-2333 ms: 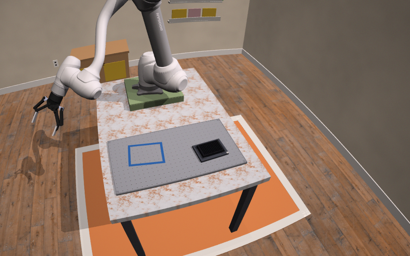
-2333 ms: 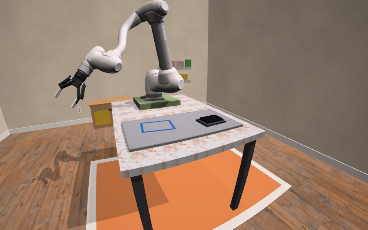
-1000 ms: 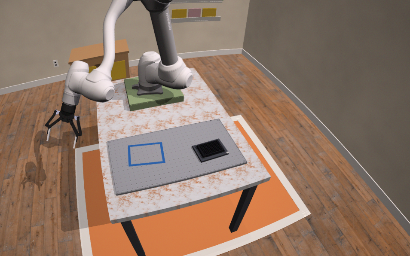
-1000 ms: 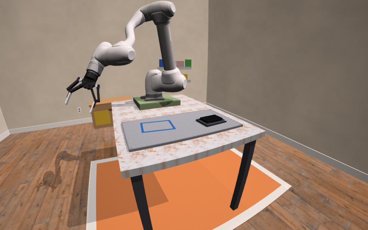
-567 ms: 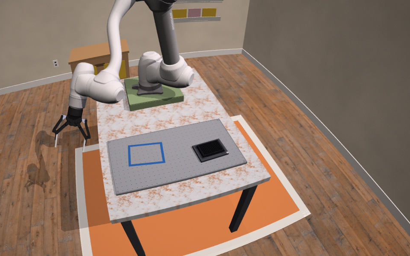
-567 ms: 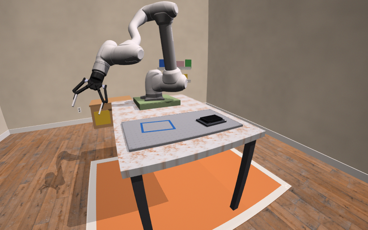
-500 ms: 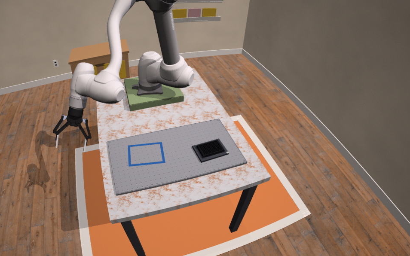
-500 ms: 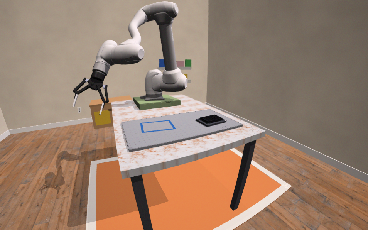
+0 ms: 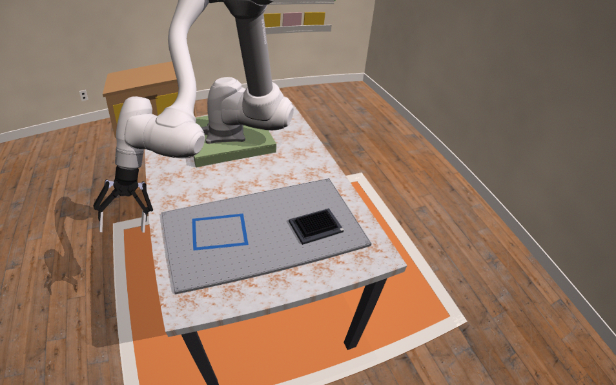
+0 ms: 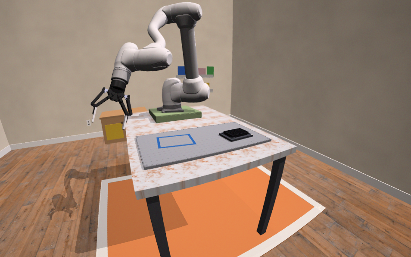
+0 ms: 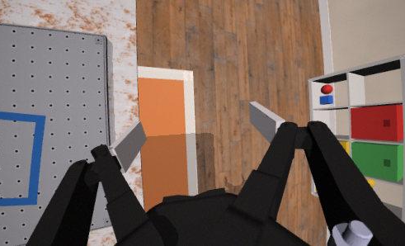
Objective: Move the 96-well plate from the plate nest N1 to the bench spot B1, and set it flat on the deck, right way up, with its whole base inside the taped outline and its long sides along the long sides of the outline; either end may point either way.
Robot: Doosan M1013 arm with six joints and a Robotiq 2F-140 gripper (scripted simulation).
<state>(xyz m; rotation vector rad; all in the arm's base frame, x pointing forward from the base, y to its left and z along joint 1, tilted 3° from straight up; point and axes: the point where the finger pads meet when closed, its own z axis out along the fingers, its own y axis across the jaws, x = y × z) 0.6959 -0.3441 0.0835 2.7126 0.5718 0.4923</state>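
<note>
My gripper is now 660 mm to the right of the black 96-well plate, 130 mm above it and 90 mm past it. Round my hand: dark plate nest (660 mm to the left, 140 mm below, 90 mm behind).
</note>
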